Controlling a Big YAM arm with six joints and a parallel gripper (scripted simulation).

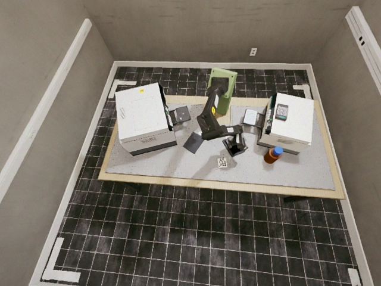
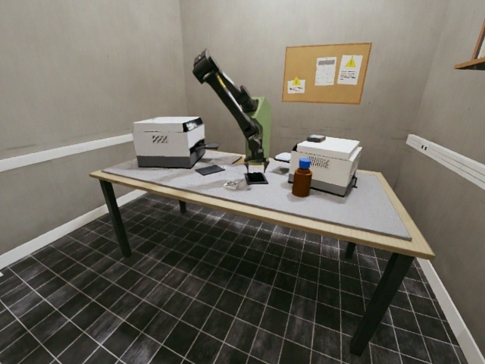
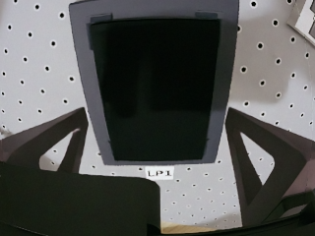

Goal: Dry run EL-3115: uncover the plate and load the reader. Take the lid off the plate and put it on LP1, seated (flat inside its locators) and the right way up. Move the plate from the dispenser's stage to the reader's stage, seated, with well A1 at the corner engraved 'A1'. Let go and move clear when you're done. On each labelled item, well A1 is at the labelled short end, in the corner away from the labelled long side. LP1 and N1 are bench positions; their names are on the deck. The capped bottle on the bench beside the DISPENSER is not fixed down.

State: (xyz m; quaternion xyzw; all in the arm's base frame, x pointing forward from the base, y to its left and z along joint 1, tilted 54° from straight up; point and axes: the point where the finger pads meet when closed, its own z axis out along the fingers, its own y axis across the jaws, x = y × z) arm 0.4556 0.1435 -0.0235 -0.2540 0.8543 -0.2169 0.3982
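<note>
My hand is 4 cm above the dark flat lid and 1 cm past it. Also, from my hand: brown capped bottle (27 cm to the left, 9 cm ahead, 6 cm above); white well plate (23 cm behind, 13 cm to the left, 5 cm above).
</note>
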